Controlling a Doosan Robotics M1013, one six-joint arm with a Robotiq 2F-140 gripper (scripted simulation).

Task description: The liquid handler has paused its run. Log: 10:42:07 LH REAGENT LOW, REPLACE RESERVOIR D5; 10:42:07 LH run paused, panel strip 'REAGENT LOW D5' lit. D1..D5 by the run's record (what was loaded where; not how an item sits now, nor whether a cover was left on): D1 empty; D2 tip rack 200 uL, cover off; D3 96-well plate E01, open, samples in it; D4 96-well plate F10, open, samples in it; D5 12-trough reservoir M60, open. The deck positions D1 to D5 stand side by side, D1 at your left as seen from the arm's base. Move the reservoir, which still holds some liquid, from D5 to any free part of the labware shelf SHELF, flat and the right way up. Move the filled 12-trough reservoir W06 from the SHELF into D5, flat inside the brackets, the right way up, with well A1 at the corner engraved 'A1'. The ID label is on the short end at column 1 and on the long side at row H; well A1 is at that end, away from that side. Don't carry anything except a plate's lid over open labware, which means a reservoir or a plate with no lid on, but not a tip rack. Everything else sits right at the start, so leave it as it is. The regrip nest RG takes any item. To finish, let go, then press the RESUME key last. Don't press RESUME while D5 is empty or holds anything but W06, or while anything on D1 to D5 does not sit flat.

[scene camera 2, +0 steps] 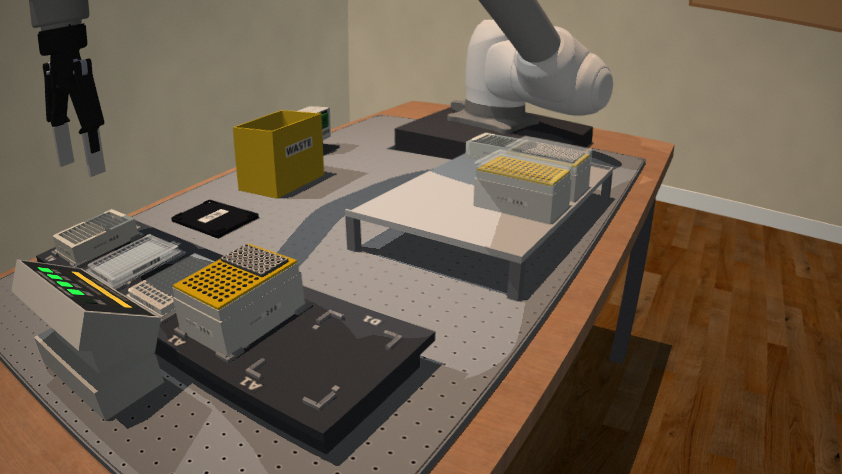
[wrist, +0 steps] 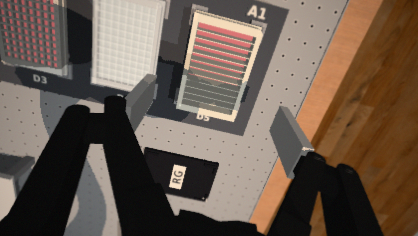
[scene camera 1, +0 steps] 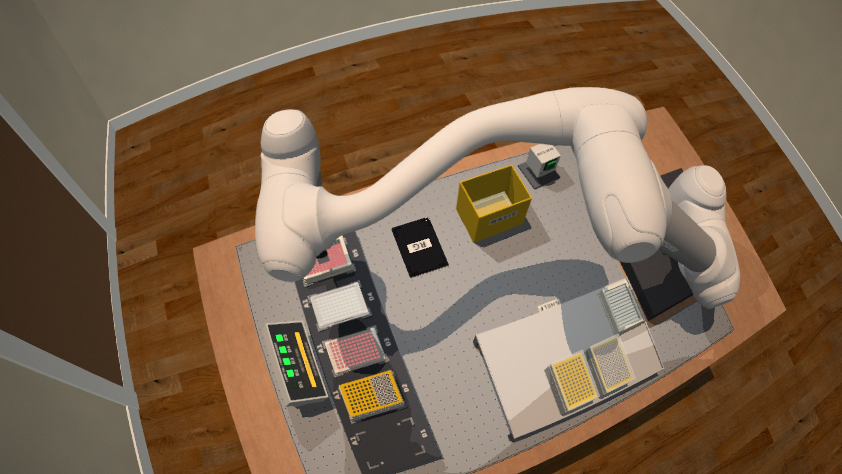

Scene:
waste bin: scene camera 2; scene camera 1; not seen in the wrist view (out of frame)
same spot on waste bin: (scene camera 2: 271, 163) = (scene camera 1: 475, 228)
same spot on black RG nest: (scene camera 2: 236, 217) = (scene camera 1: 432, 259)

